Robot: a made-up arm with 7 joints.
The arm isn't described. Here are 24 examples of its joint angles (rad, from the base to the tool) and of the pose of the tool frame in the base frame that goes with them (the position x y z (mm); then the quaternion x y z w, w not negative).
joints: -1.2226 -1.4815 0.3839 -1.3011 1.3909 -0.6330 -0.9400
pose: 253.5 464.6 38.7 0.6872 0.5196 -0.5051 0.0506
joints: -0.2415 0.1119 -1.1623 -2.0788 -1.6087 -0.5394 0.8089
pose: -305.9 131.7 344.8 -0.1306 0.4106 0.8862 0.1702
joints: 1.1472 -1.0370 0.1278 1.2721 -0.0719 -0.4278 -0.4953
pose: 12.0 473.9 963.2 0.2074 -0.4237 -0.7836 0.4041
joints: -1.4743 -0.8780 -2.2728 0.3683 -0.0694 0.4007 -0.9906
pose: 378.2 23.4 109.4 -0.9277 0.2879 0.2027 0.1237
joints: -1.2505 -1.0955 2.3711 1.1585 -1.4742 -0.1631 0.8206
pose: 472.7 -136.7 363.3 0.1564 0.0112 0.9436 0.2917
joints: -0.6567 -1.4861 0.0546 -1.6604 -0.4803 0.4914 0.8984
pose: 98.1 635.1 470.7 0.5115 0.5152 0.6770 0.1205
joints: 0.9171 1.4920 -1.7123 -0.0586 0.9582 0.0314 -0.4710
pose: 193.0 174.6 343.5 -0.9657 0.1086 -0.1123 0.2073
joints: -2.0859 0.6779 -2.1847 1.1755 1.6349 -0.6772 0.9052
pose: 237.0 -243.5 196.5 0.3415 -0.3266 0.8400 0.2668
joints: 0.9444 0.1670 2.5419 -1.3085 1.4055 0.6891 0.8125
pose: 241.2 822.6 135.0 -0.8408 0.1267 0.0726 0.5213
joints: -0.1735 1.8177 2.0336 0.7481 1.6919 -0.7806 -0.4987
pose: 140.3 195.6 611.8 0.4544 -0.2831 -0.8076 0.2473
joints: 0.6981 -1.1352 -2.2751 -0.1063 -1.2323 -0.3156 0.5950
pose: 75.4 151.5 264.4 0.7969 0.1782 -0.4912 0.3031
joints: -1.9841 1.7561 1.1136 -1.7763 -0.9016 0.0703 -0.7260
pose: 501.2 -244.0 547.9 -0.7134 -0.6368 -0.2908 0.0298
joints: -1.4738 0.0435 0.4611 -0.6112 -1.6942 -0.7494 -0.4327
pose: 392.6 422.1 341.9 0.2054 -0.0112 0.4620 0.8627
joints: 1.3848 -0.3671 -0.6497 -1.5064 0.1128 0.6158 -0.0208
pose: -283.6 38.6 625.1 0.0165 -0.8025 -0.5657 0.1890
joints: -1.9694 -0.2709 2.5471 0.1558 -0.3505 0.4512 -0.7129
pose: 361.4 -67.6 598.8 0.6364 -0.4635 -0.1817 0.5892
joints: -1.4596 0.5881 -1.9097 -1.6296 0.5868 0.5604 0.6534
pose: -25.9 -36.7 276.6 0.2524 0.6995 -0.6514 0.1505
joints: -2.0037 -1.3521 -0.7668 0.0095 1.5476 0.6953 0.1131
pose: 456.8 -90.5 227.6 0.0185 0.5696 -0.7429 0.3510
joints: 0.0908 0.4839 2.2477 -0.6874 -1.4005 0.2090 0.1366
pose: 483.4 536.4 423.6 0.4237 0.0906 -0.0777 0.8979
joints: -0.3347 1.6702 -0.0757 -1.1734 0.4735 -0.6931 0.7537
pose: 198.1 205.5 246.5 0.4386 0.3001 -0.1898 0.8256
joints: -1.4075 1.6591 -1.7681 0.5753 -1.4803 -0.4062 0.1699
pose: 397.4 227.8 -25.9 -0.7608 -0.5394 0.1725 0.3171
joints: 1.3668 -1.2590 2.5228 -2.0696 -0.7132 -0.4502 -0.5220
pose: 144.1 663.7 482.9 0.0019 0.4109 -0.7159 0.5645
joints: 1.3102 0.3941 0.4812 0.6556 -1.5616 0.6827 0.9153
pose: -114.0 380.7 676.7 0.3893 -0.2904 -0.7032 0.5193
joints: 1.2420 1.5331 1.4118 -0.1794 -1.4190 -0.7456 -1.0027
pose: 73.5 417.8 670.7 0.5889 0.2887 0.4189 0.6280
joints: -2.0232 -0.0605 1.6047 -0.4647 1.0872 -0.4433 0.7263
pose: 575.0 -144.7 384.0 0.7934 -0.3816 0.4197 0.2208
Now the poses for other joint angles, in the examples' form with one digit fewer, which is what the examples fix.
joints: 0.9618 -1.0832 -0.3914 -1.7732 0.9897 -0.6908 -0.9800
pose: -309 152 458 -0.196 -0.906 0.360 0.105
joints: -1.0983 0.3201 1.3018 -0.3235 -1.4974 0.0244 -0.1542
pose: 585 446 378 0.137 0.002 0.079 0.987
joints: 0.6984 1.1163 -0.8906 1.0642 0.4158 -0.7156 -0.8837
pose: -178 293 -11 -0.851 0.471 0.031 0.232
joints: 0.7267 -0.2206 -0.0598 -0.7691 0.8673 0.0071 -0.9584
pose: -166 395 330 -0.071 0.911 -0.054 0.402
